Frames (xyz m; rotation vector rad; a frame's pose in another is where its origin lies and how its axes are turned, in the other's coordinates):
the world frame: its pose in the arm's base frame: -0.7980 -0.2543 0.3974 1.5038 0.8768 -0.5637
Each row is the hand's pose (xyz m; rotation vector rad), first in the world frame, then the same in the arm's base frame.
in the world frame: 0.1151 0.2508 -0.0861 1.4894 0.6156 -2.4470
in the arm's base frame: -0.5436 -0.1392 0.4720 -0.2671 -1.3865 1.3940
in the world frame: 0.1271 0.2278 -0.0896 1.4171 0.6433 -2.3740
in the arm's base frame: -0.5552 -0.1341 0.4491 -0.3362 -1.4694 1.3989
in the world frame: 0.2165 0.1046 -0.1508 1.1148 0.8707 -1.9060
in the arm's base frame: -0.6088 -0.0605 0.3126 -0.7966 -1.8721 1.2580
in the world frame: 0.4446 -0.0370 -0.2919 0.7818 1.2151 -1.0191
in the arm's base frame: -0.6063 0.1181 0.0675 -1.6751 -2.2213 0.6054
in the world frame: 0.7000 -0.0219 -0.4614 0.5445 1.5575 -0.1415
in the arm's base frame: -0.4677 0.3349 -0.0997 -2.2701 -2.0465 -0.4820
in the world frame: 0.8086 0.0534 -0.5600 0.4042 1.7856 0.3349
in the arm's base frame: -0.3580 0.4554 -0.1252 -2.3094 -1.7513 -1.1803
